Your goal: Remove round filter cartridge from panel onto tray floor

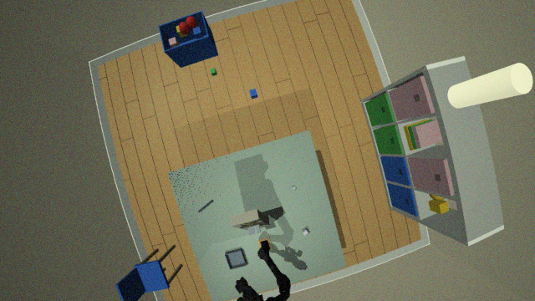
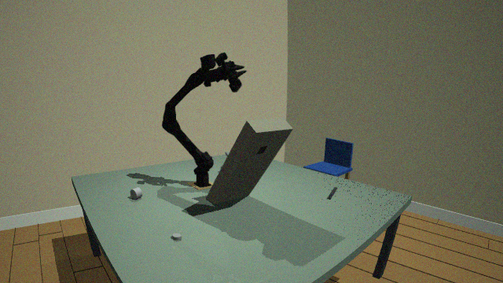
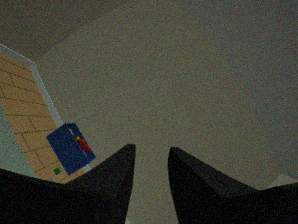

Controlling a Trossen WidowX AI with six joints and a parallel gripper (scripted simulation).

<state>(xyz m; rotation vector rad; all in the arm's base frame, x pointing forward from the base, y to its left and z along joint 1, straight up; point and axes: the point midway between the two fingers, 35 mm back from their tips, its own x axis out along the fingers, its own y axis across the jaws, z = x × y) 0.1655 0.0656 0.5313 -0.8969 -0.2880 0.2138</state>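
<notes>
The round filter cartridge is 28 cm below my gripper tip, 16 cm ahead of it and 7 cm to the right of it. Also, from my gripper tip: small grey lump: 52 cm below, 45 cm to the right, 17 cm behind; grey square tray: 53 cm below, 26 cm behind, 20 cm to the left.
</notes>
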